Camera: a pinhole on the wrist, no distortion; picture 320 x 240 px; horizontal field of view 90.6 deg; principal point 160.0 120.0 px. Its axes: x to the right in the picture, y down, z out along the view. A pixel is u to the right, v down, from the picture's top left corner.
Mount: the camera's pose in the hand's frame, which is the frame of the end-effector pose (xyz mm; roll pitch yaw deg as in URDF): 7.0 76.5 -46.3 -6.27 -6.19 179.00
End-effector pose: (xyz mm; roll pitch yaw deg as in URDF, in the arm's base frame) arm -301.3 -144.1 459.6 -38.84 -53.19 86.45
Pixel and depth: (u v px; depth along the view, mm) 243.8 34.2 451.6
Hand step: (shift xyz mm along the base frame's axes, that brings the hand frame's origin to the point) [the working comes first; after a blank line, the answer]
In the camera's frame: 239.0 -244.7 451.6

-511.4 -218.8 -32.6
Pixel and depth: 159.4 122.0 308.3
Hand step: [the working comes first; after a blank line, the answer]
In the camera's frame: -1.2 3.9 308.3

-198.5 -105.2 138.3
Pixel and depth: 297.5 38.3 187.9
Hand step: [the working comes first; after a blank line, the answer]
In the camera's frame: 163.2 -97.0 187.9

-231.8 -92.0 -86.2
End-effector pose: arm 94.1 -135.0 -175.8 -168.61 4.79 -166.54
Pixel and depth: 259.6 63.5 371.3
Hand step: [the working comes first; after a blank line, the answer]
In the camera's frame: 233.6 -132.5 371.3

185.6 143.6 -370.3
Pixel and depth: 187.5 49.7 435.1
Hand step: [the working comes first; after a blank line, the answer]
In the camera's frame: 75.6 -193.2 435.1

21.0 144.4 -445.4
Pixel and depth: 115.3 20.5 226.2
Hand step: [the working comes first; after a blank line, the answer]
In the camera's frame: -63.9 -142.1 226.2

-112.7 128.4 -227.4
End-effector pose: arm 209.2 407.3 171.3 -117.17 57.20 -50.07
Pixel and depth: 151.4 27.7 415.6
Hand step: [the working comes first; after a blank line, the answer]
In the camera's frame: -22.6 -242.3 415.6

-27.6 378.6 -293.9
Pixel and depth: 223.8 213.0 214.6
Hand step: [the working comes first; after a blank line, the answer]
In the camera's frame: 86.5 126.0 214.6

108.5 144.7 44.8
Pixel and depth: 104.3 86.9 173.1
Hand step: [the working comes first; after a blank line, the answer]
In the camera's frame: -60.9 -36.2 173.1

6.9 95.5 -147.6
